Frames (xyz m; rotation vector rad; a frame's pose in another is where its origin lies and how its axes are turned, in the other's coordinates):
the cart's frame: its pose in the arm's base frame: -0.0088 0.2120 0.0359 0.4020 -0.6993 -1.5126
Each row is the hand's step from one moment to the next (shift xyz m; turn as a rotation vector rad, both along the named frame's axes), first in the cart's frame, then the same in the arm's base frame.
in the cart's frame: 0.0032 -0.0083 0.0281 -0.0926 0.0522 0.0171
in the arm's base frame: -0.0246 0.0015 0.0162 0.0363 0.0965 0.0309
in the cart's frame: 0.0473 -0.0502 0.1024 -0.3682 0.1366 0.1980
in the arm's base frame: -0.1077 -0.0305 0.0521 0.0071 0.4038 0.1742
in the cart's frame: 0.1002 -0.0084 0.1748 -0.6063 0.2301 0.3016
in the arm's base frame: -0.1264 -0.0675 0.1419 0.0312 0.6607 0.2719
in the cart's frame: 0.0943 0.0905 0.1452 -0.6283 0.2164 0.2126
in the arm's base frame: -0.0314 -0.0624 0.1825 0.0795 0.6658 0.1930
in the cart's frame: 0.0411 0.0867 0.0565 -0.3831 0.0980 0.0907
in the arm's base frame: 0.0268 -0.0262 0.1049 0.0475 0.3974 0.0667
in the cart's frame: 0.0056 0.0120 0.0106 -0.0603 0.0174 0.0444
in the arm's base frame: 0.0019 -0.0030 0.0166 -0.0103 0.0680 0.0343
